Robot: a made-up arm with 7 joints. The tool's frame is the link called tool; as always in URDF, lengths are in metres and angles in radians. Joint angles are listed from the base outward.
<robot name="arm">
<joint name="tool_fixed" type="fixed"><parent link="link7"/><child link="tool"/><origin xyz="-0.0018 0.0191 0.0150" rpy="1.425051 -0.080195 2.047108"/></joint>
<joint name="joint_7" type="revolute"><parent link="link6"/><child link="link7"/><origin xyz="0.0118 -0.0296 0.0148"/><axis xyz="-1 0 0"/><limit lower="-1.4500" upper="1.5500"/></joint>
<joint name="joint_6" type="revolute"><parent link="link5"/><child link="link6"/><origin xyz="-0.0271 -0.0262 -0.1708"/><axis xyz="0 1 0"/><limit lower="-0.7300" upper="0.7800"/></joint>
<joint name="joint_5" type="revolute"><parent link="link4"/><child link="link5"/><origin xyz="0.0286 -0.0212 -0.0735"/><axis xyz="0 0 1"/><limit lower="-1.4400" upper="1.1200"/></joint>
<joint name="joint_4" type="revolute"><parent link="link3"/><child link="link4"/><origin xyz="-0.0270 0.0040 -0.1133"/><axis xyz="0 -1 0"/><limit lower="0.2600" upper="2.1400"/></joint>
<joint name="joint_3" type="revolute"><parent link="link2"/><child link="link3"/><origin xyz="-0.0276 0.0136 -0.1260"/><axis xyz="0 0 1"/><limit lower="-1.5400" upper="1.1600"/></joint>
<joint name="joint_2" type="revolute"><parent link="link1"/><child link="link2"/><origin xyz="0.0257 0.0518 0.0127"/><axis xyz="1 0 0"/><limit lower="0.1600" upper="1.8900"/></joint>
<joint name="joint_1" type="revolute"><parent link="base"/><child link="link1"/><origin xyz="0.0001 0.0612 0.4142"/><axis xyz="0 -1 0"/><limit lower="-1.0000" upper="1.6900"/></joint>
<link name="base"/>
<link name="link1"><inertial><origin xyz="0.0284 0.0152 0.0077"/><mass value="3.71"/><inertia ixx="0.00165" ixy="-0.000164" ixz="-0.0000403" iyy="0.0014" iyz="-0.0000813" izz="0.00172"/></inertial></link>
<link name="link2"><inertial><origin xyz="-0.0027 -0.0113 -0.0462"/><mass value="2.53"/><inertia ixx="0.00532" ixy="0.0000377" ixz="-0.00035" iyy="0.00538" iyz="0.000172" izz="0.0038"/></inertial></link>
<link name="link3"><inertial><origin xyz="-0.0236 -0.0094 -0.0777"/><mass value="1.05"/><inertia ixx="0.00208" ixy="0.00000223" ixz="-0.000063" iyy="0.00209" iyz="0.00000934" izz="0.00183"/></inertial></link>
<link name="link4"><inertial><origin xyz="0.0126 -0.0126 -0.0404"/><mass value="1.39"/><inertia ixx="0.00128" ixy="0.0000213" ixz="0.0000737" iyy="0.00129" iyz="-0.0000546" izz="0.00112"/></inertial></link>
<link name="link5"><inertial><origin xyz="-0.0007 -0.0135 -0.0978"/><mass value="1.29"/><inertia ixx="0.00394" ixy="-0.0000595" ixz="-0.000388" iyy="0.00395" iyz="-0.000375" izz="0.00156"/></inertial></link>
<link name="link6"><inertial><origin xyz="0.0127 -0.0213 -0.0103"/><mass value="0.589"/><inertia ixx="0.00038" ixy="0" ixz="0" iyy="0.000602" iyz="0" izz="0.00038"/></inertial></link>
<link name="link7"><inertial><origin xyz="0.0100 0.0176 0.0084"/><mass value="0.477"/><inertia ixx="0.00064" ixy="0" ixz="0" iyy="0.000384" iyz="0" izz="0.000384"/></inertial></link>
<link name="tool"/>
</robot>
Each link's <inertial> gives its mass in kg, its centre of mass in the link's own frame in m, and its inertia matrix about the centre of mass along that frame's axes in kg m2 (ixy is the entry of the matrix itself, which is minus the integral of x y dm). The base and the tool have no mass. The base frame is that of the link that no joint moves.
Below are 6 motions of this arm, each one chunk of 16 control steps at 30 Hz.
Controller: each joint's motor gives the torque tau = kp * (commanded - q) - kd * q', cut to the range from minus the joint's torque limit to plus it. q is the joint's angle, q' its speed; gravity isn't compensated. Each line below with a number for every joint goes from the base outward.
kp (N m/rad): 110 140 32 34 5.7 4.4 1.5
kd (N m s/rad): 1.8 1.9 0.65 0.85 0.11 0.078 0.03
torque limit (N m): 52 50 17 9.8 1.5 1.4 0.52
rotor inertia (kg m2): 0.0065 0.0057 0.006 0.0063 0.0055 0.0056 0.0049
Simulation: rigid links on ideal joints. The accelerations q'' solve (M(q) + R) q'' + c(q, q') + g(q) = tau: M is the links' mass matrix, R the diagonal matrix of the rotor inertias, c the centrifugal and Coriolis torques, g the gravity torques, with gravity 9.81 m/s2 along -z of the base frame. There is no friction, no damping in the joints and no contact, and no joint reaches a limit. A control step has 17 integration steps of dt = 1/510 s. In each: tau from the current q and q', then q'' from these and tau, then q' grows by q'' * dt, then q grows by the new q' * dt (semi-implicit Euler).
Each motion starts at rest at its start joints. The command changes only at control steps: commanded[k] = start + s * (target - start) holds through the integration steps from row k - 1 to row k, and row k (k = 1, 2, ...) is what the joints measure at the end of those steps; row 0 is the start. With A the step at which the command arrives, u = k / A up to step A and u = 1 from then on. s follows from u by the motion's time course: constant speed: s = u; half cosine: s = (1 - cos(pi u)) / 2; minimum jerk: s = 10 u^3 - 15 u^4 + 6 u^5; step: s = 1 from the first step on.
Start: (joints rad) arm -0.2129 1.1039 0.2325 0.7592 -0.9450 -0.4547 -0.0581
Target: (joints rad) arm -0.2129 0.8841 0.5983 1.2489 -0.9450 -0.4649 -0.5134
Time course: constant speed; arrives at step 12
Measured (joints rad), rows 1 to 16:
1: -0.2197 1.0802 0.2643 0.7677 -0.9577 -0.4516 -0.0599
2: -0.2245 1.0303 0.2936 0.7823 -0.9715 -0.4445 -0.0735
3: -0.2303 0.9738 0.2931 0.8021 -0.9561 -0.4356 -0.1047
4: -0.2396 0.9215 0.2763 0.8265 -0.9053 -0.4275 -0.1528
5: -0.2499 0.8785 0.2635 0.8545 -0.8408 -0.4238 -0.2151
6: -0.2575 0.8481 0.2659 0.8864 -0.7941 -0.4260 -0.2876
7: -0.2600 0.8315 0.2862 0.9226 -0.7837 -0.4325 -0.3639
8: -0.2569 0.8272 0.3244 0.9627 -0.8068 -0.4401 -0.4354
9: -0.2491 0.8309 0.3776 1.0065 -0.8471 -0.4458 -0.4935
10: -0.2395 0.8371 0.4397 1.0543 -0.8879 -0.4487 -0.5330
11: -0.2307 0.8403 0.5023 1.1063 -0.9193 -0.4498 -0.5545
12: -0.2250 0.8366 0.5570 1.1607 -0.9380 -0.4508 -0.5637
13: -0.2210 0.8339 0.5795 1.2004 -0.9424 -0.4527 -0.5650
14: -0.2199 0.8354 0.5680 1.2152 -0.9316 -0.4545 -0.5589
15: -0.2230 0.8335 0.5447 1.2103 -0.9102 -0.4547 -0.5473
16: -0.2292 0.8239 0.5250 1.1932 -0.8887 -0.4532 -0.5352

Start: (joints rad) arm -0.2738 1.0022 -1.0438 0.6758 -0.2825 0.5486 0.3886
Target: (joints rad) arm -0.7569 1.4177 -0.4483 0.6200 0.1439 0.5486 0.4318
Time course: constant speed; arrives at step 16
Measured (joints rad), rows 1 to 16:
1: -0.2911 0.9912 -0.9975 0.6686 -0.2815 0.5557 0.3926
2: -0.3167 0.9769 -0.9439 0.6716 -0.2563 0.5772 0.4068
3: -0.3464 0.9758 -0.9114 0.6990 -0.1929 0.5990 0.4283
4: -0.3801 0.9888 -0.8879 0.7349 -0.1051 0.6016 0.4480
5: -0.4146 1.0111 -0.8625 0.7593 -0.0218 0.5813 0.4592
6: -0.4469 1.0395 -0.8311 0.7641 0.0308 0.5533 0.4610
7: -0.4766 1.0727 -0.7928 0.7512 0.0444 0.5373 0.4561
8: -0.5051 1.1101 -0.7495 0.7276 0.0308 0.5423 0.4486
9: -0.5347 1.1507 -0.7053 0.7006 0.0117 0.5629 0.4421
10: -0.5666 1.1921 -0.6638 0.6759 0.0040 0.5848 0.4391
11: -0.6001 1.2310 -0.6263 0.6566 0.0135 0.5962 0.4402
12: -0.6333 1.2642 -0.5911 0.6448 0.0372 0.5935 0.4448
13: -0.6651 1.2904 -0.5560 0.6424 0.0694 0.5819 0.4512
14: -0.6952 1.3104 -0.5200 0.6499 0.1076 0.5695 0.4574
15: -0.7245 1.3265 -0.4837 0.6657 0.1516 0.5618 0.4616
16: -0.7539 1.3418 -0.4484 0.6859 0.2008 0.5595 0.4629

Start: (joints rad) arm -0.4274 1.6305 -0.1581 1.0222 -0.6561 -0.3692 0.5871
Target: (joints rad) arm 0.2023 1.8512 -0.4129 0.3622 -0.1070 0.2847 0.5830
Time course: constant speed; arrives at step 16
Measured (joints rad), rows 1 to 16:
1: -0.4085 1.6142 -0.1664 1.0187 -0.6417 -0.3509 0.5915
2: -0.3745 1.5850 -0.1990 1.0047 -0.5855 -0.3001 0.6016
3: -0.3450 1.5619 -0.2543 0.9775 -0.4864 -0.2297 0.6152
4: -0.3177 1.5494 -0.3179 0.9411 -0.3776 -0.1630 0.6313
5: -0.2866 1.5463 -0.3688 0.9001 -0.2989 -0.1165 0.6480
6: -0.2486 1.5529 -0.3941 0.8582 -0.2667 -0.0891 0.6622
7: -0.2040 1.5705 -0.3935 0.8173 -0.2666 -0.0671 0.6705
8: -0.1560 1.5992 -0.3766 0.7773 -0.2716 -0.0370 0.6703
9: -0.1079 1.6355 -0.3566 0.7366 -0.2643 0.0051 0.6602
10: -0.0618 1.6735 -0.3438 0.6927 -0.2432 0.0532 0.6405
11: -0.0179 1.7063 -0.3428 0.6444 -0.2165 0.0988 0.6145
12: 0.0243 1.7289 -0.3541 0.5921 -0.1914 0.1374 0.5873
13: 0.0654 1.7400 -0.3757 0.5379 -0.1685 0.1706 0.5646
14: 0.1057 1.7416 -0.4037 0.4845 -0.1438 0.2029 0.5510
15: 0.1458 1.7376 -0.4322 0.4352 -0.1131 0.2385 0.5485
16: 0.1863 1.7332 -0.4559 0.3930 -0.0748 0.2786 0.5560

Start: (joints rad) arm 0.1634 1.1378 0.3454 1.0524 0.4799 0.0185 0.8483
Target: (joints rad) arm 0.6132 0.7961 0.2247 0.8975 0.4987 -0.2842 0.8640
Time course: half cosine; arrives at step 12
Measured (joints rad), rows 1 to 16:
1: 0.1582 1.1187 0.3530 1.0460 0.4786 0.0154 0.8488
2: 0.1673 1.0770 0.3384 1.0159 0.4714 0.0020 0.8467
3: 0.1898 1.0263 0.2960 0.9652 0.4492 -0.0192 0.8436
4: 0.2178 0.9720 0.2430 0.9054 0.4080 -0.0442 0.8437
5: 0.2505 0.9162 0.1951 0.8447 0.3565 -0.0735 0.8489
6: 0.2889 0.8616 0.1597 0.7889 0.3120 -0.1096 0.8585
7: 0.3330 0.8120 0.1367 0.7441 0.2884 -0.1521 0.8697
8: 0.3814 0.7704 0.1230 0.7160 0.2895 -0.1966 0.8796
9: 0.4315 0.7379 0.1158 0.7075 0.3098 -0.2371 0.8856
10: 0.4796 0.7153 0.1138 0.7182 0.3412 -0.2679 0.8871
11: 0.5209 0.7033 0.1165 0.7449 0.3771 -0.2862 0.8852
12: 0.5494 0.7032 0.1236 0.7821 0.4137 -0.2917 0.8820
13: 0.5624 0.7147 0.1354 0.8199 0.4472 -0.2890 0.8790
14: 0.5639 0.7331 0.1523 0.8442 0.4711 -0.2862 0.8756
15: 0.5601 0.7512 0.1733 0.8463 0.4783 -0.2881 0.8702
16: 0.5551 0.7635 0.1935 0.8283 0.4667 -0.2923 0.8621

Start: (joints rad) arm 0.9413 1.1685 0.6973 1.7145 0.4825 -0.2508 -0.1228
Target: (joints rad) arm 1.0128 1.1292 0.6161 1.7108 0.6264 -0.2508 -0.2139
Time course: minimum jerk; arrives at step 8
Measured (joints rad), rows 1 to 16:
1: 0.9225 1.1550 0.7142 1.7227 0.4846 -0.2562 -0.1243
2: 0.9180 1.1275 0.7093 1.7292 0.4904 -0.2725 -0.1330
3: 0.9241 1.1054 0.6759 1.7275 0.5051 -0.2912 -0.1530
4: 0.9315 1.0950 0.6276 1.7203 0.5286 -0.3032 -0.1843
5: 0.9404 1.0905 0.5808 1.7133 0.5551 -0.3048 -0.2231
6: 0.9492 1.0856 0.5500 1.7110 0.5795 -0.2989 -0.2627
7: 0.9553 1.0804 0.5397 1.7142 0.5986 -0.2913 -0.2959
8: 0.9584 1.0790 0.5452 1.7207 0.6109 -0.2865 -0.3162
9: 0.9615 1.0827 0.5580 1.7271 0.6171 -0.2858 -0.3197
10: 0.9663 1.0891 0.5729 1.7313 0.6201 -0.2869 -0.3069
11: 0.9713 1.0944 0.5881 1.7331 0.6230 -0.2871 -0.2821
12: 0.9750 1.0970 0.6009 1.7330 0.6269 -0.2851 -0.2527
13: 0.9766 1.0969 0.6084 1.7318 0.6306 -0.2818 -0.2267
14: 0.9762 1.0953 0.6090 1.7301 0.6318 -0.2794 -0.2108
15: 0.9741 1.0934 0.6032 1.7283 0.6292 -0.2793 -0.2081
16: 0.9712 1.0914 0.5936 1.7267 0.6232 -0.2817 -0.2178

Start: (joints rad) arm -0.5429 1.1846 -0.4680 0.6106 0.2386 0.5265 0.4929
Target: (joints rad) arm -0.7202 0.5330 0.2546 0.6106 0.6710 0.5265 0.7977
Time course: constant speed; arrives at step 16
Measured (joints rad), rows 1 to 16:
1: -0.5484 1.1581 -0.4144 0.5969 0.2320 0.5304 0.4963
2: -0.5487 1.0997 -0.3415 0.5783 0.2382 0.5450 0.5107
3: -0.5533 1.0287 -0.2961 0.5801 0.2778 0.5665 0.5407
4: -0.5649 0.9546 -0.2790 0.6012 0.3427 0.5813 0.5842
5: -0.5789 0.8821 -0.2707 0.6273 0.4085 0.5804 0.6352
6: -0.5917 0.8172 -0.2568 0.6483 0.4553 0.5673 0.6868
7: -0.6021 0.7660 -0.2311 0.6598 0.4791 0.5521 0.7323
8: -0.6104 0.7308 -0.1907 0.6602 0.4883 0.5436 0.7660
9: -0.6170 0.7093 -0.1347 0.6495 0.4950 0.5444 0.7849
10: -0.6230 0.6963 -0.0660 0.6310 0.5071 0.5517 0.7894
11: -0.6297 0.6853 0.0082 0.6114 0.5275 0.5601 0.7835
12: -0.6384 0.6700 0.0789 0.5976 0.5557 0.5645 0.7730
13: -0.6486 0.6449 0.1396 0.5924 0.5896 0.5625 0.7646
14: -0.6586 0.6073 0.1878 0.5937 0.6251 0.5558 0.7644
15: -0.6669 0.5584 0.2244 0.5973 0.6570 0.5492 0.7768
16: -0.6737 0.5023 0.2524 0.5994 0.6812 0.5473 0.8036

